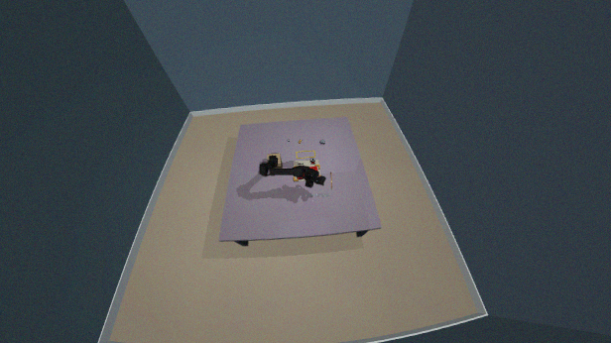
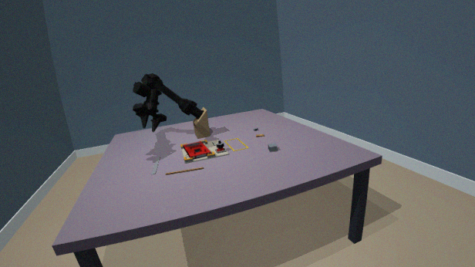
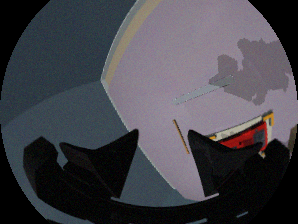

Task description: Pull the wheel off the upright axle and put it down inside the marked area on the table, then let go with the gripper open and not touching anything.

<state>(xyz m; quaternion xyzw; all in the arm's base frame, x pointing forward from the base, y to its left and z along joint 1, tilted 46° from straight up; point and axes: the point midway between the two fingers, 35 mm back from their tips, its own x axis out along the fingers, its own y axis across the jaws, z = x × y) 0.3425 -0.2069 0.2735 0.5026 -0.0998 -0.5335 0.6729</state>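
The dark grey wheel lies 10 mm ahead of my gripper tip, 340 mm to the left of it and 150 mm below it. Also, from my gripper tip: thin brown stick: 140 mm ahead, 110 mm to the left, 190 mm below; pale strip: 20 mm behind, 190 mm below; board: 60 mm behind, 250 mm to the left, 180 mm below.
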